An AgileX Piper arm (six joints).
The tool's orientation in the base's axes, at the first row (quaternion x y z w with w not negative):
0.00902 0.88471 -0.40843 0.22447
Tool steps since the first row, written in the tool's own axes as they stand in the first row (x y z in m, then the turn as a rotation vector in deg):
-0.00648 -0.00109 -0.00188 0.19 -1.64 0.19
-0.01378 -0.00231 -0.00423 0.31 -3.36 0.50
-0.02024 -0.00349 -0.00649 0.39 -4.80 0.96
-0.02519 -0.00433 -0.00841 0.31 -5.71 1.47
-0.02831 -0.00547 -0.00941 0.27 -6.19 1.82
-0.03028 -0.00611 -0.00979 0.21 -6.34 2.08
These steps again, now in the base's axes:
0.00488 0.00172 0.00447 -0.42 -1.26 0.99
0.01028 0.00384 0.00963 -0.75 -2.65 2.01
0.01497 0.00578 0.01437 -0.93 -3.96 2.75
0.01851 0.00744 0.01806 -0.84 -4.92 3.15
0.02069 0.00793 0.02071 -0.77 -5.49 3.31
0.02219 0.00811 0.02218 -0.64 -5.77 3.29

